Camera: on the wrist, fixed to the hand. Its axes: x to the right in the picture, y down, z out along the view.
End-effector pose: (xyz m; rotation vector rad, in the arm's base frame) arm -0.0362 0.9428 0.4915 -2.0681 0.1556 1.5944
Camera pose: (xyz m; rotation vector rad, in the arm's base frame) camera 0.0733 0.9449 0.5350 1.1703 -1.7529 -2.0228
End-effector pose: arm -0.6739 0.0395 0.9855 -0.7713 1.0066 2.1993
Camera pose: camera -0.6013 -0.0118 0.9082 -0.5217 -1.4366 -2.1179
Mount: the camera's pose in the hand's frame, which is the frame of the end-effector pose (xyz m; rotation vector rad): -0.0070 -0.0592 -0.1016 0.2749 -0.2875 1.4971
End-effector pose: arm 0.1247 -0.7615 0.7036 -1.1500 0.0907 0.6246
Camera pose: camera 0.1736 -0.8684 0.7118 -0.5399 0.8057 2.0035
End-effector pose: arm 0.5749 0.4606 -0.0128 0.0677 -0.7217 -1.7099
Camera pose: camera 0.5679 0.4291 -0.1261 -0.4390 -0.8566 -0.1818
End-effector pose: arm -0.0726 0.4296 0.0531 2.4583 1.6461 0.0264
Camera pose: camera -0.1413 0.4594 0.1441 3.0191 -0.5370 -0.3335
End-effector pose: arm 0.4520 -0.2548 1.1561 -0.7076 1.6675 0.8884
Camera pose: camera 0.4486 -0.3721 1.1664 1.0178 1.8384 1.5690
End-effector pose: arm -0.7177 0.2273 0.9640 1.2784 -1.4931 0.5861
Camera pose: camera -0.6250 0.2987 0.9778 0.1705 -2.5510 1.6155
